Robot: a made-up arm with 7 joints.
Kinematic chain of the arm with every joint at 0, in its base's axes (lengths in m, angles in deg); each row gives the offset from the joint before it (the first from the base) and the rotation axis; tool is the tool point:
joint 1: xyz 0 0 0 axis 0 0.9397 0.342
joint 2: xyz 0 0 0 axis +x
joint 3: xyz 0 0 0 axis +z
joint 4: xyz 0.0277 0 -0.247 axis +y
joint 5: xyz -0.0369 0 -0.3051 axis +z
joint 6: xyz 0 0 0 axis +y
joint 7: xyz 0 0 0 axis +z
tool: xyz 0 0 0
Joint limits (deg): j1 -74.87..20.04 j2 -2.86..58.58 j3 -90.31..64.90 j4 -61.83..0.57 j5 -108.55..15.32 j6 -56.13..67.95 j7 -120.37..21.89
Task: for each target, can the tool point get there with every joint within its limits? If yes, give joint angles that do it. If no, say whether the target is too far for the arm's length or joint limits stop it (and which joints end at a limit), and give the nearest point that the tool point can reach.
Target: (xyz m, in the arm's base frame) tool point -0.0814 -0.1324 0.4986
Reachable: no: joint limits stop it (at a limit: joint 1, joint 2, joint 4) | nearest point 0.3320 0.2544 0.2871 | short by 0.604 m
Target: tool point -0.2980 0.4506 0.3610
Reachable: no: too far | nearest point 0.1983 0.4103 0.2229 | short by 0.517 m
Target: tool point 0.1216 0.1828 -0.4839
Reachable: yes | joints 10.03 10.10 23.24 -47.66 -4.38 -3.29 -48.06
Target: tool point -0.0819 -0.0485 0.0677
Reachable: no: joint limits stop it (at a limit: joint 1, joint 2, joint 3, joint 4) | nearest point -0.0980 -0.3060 -0.3926 | short by 0.528 m
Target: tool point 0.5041 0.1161 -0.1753
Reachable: yes | joints -49.71 22.86 7.79 -34.82 -43.67 6.17 -33.00
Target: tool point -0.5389 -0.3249 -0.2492
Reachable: no: too far | nearest point -0.1074 -0.2788 -0.4101 | short by 0.463 m
